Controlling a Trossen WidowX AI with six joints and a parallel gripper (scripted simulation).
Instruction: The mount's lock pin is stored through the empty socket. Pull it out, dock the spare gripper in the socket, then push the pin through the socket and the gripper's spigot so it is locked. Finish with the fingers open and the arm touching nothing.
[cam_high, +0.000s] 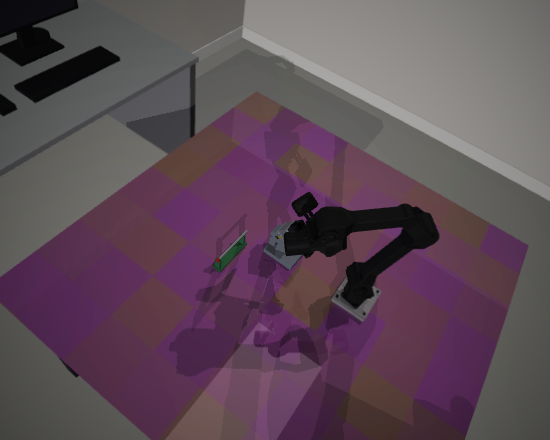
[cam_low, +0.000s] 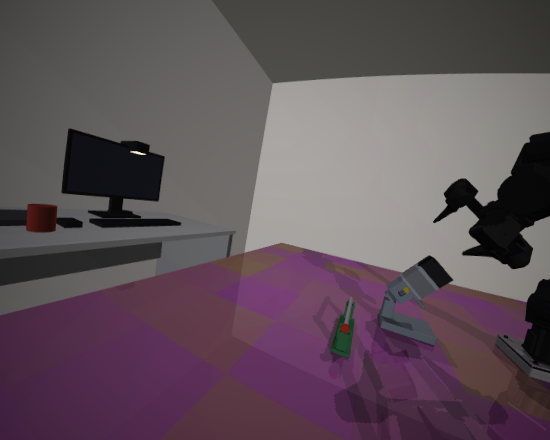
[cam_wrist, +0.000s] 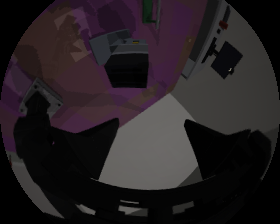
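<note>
Right now my gripper tip is 15 cm short of the green cradle, 17 cm to the right of it and 20 cm above it. Round my gripper tip: spare gripper 4 cm ahead, 3 cm to the left, 11 cm below; grey mount 6 cm ahead, 3 cm to the left, 17 cm below.
</note>
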